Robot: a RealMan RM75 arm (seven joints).
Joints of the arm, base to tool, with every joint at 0 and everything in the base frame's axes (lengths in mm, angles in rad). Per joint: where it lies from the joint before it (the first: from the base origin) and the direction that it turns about. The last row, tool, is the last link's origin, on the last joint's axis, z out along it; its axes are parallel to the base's.
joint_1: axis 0 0 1 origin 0.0 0.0 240.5
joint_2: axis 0 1 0 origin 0.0 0.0 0.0
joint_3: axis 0 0 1 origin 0.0 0.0 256.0
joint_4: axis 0 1 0 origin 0.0 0.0 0.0
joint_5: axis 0 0 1 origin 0.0 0.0 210.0
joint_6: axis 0 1 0 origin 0.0 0.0 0.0
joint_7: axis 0 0 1 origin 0.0 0.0 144.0
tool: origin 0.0 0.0 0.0
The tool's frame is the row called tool.
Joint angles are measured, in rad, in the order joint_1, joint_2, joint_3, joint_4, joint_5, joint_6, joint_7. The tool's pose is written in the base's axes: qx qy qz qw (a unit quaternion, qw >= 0); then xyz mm. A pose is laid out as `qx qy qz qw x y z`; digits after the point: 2 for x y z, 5 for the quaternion.
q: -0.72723 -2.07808 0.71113 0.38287 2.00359 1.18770 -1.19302
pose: -0.94964 -0.17639 -0.17592 0.19004 -243.41 380.31 -51.23
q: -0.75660 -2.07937 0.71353 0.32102 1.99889 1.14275 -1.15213
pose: -0.95251 -0.17121 -0.16728 0.18824 -240.52 381.14 -63.16
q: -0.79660 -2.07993 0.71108 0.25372 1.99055 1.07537 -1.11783
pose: -0.95365 -0.16994 -0.15540 0.19371 -236.19 385.50 -74.73
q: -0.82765 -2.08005 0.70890 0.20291 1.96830 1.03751 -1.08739
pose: -0.95365 -0.16794 -0.15466 0.19601 -230.06 388.31 -82.59
